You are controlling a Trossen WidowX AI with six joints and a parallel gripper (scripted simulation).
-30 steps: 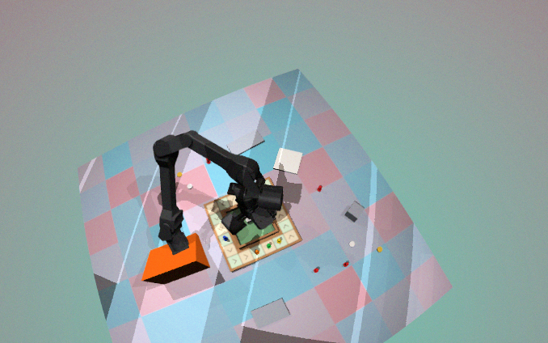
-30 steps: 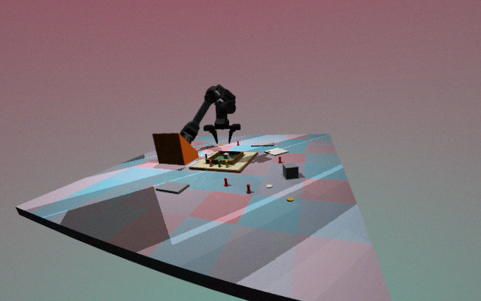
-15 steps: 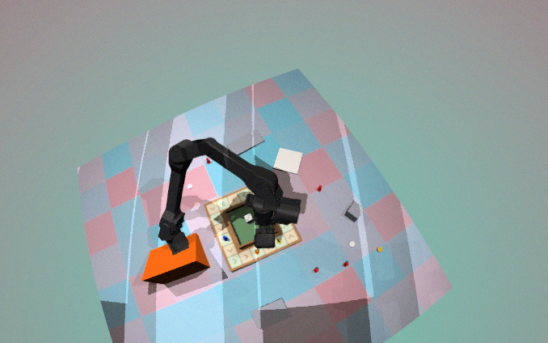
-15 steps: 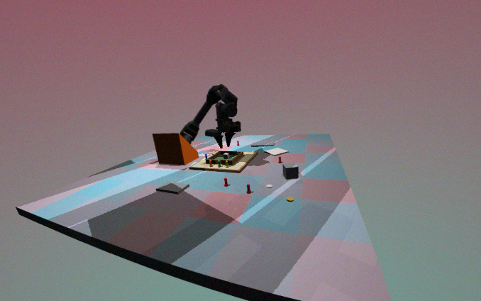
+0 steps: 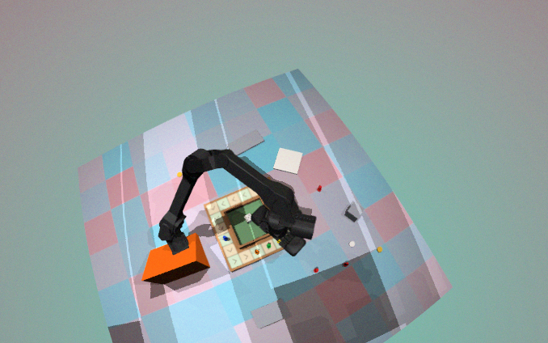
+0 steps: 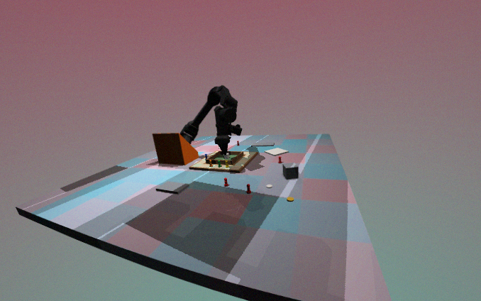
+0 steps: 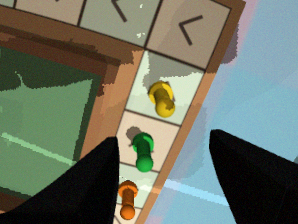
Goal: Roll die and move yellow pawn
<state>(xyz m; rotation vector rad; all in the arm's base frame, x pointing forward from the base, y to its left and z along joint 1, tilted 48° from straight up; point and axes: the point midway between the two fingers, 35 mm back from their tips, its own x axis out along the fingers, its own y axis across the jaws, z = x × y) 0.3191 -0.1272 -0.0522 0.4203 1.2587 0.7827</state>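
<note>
The yellow pawn lies 50 mm below my gripper tip. Also, from my gripper tip: orange pawn: 90 mm behind, 50 mm below; then green tray: 110 mm to the left, 70 mm below, 50 mm behind; then green pawn: 50 mm below, 40 mm behind.
</note>
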